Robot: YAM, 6 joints.
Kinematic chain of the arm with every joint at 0, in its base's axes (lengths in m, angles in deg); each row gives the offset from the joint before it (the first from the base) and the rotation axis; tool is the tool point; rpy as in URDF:
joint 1: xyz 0 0 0.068 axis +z
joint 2: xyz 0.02 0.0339 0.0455 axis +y
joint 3: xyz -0.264 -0.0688 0 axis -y
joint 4: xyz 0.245 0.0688 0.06 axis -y
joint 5: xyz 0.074 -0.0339 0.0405 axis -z
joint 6: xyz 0.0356 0 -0.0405 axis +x
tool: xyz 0 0 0 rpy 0 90 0
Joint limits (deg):
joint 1: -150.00..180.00
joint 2: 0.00..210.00
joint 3: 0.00..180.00
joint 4: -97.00..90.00
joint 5: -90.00..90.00
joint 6: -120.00..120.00
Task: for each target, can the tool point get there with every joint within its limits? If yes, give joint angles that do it. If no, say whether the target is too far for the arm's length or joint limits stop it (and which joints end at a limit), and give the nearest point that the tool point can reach.
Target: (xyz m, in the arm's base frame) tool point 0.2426 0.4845 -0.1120
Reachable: yes | joints 65.26 185.36 148.40 -38.18 29.63 -89.67
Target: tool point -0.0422 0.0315 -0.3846
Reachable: no: joint limits stop it (at a limit: joint 2) | nearest point -0.0624 0.0466 -0.3375 | short by 0.053 m
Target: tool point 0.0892 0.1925 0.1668
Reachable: yes | joints 56.59 82.13 40.55 -46.62 -62.40 -101.19
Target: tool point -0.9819 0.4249 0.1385
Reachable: no: too far | nearest point -0.5926 0.2564 0.1284 | short by 0.424 m
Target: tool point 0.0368 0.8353 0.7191
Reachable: no: too far | nearest point 0.0230 0.5221 0.4864 | short by 0.390 m
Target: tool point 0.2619 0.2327 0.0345
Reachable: yes | joints 46.27 129.10 43.32 58.40 52.87 -46.59
